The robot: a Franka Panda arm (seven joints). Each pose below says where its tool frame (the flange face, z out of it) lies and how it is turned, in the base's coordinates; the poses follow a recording.
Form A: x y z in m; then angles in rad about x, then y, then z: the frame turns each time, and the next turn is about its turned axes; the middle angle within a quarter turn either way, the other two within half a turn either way.
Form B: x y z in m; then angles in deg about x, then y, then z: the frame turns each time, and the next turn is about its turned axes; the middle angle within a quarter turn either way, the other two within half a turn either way. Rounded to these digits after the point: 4 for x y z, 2 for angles.
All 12 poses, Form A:
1: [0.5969 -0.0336 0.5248 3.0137 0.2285 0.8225]
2: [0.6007 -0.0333 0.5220 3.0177 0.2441 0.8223]
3: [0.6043 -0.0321 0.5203 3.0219 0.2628 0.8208]
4: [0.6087 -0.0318 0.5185 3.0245 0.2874 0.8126]
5: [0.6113 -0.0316 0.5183 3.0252 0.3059 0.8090]
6: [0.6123 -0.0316 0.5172 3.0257 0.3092 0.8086]
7: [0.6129 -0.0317 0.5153 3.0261 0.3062 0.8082]
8: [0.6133 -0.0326 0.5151 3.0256 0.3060 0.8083]
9: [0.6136 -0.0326 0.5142 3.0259 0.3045 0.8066]
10: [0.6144 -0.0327 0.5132 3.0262 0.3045 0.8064]
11: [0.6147 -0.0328 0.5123 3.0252 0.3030 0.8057]
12: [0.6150 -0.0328 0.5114 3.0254 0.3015 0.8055]
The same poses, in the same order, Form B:
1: [0.5969 -0.0336 0.5248 172.67 13.09 47.13]
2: [0.6007 -0.0333 0.5220 172.90 13.99 47.11]
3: [0.6043 -0.0321 0.5203 173.14 15.06 47.03]
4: [0.6087 -0.0318 0.5185 173.29 16.47 46.56]
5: [0.6113 -0.0316 0.5183 173.33 17.53 46.35]
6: [0.6123 -0.0316 0.5172 173.36 17.72 46.33]
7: [0.6129 -0.0317 0.5153 173.38 17.54 46.31]
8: [0.6133 -0.0326 0.5151 173.35 17.53 46.31]
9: [0.6136 -0.0326 0.5142 173.37 17.45 46.21]
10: [0.6144 -0.0327 0.5132 173.39 17.45 46.20]
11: [0.6147 -0.0328 0.5123 173.33 17.36 46.16]
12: [0.6150 -0.0328 0.5114 173.34 17.27 46.15]
